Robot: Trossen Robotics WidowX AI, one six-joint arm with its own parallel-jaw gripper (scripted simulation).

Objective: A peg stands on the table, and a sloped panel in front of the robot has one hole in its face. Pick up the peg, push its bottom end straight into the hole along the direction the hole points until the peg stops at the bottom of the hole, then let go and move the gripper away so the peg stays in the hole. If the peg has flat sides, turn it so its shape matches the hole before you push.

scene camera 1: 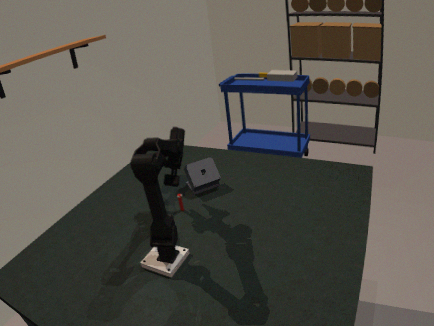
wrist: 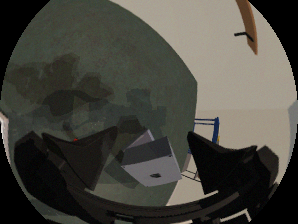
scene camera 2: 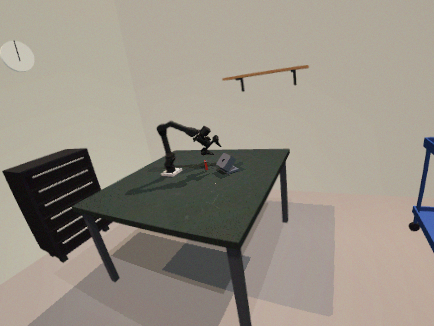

Labels:
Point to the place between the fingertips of my gripper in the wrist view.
153, 133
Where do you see a sloped panel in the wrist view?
157, 156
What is my gripper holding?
Nothing.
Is my gripper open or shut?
Open.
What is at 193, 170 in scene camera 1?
A sloped panel.

